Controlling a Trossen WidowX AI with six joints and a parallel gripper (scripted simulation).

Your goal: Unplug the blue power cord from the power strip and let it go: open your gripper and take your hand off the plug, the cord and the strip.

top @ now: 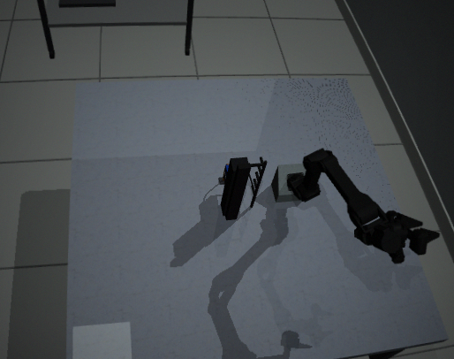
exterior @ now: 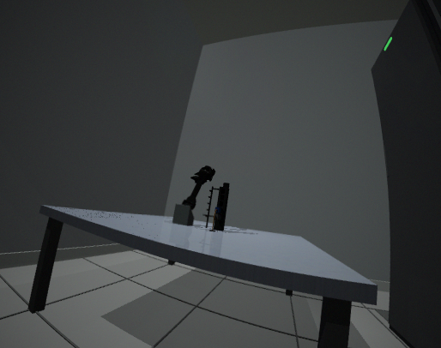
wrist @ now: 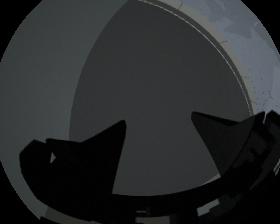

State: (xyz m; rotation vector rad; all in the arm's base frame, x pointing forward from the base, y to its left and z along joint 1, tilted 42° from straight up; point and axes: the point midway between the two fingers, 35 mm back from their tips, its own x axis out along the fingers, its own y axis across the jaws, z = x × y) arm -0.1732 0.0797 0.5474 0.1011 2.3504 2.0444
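Now: gripper tip 450 mm short of the blue plug, 450 mm to the left of it and 300 mm above it. Also, from my gripper tip: thin black bar (370 mm ahead, 390 mm to the right, 300 mm below).
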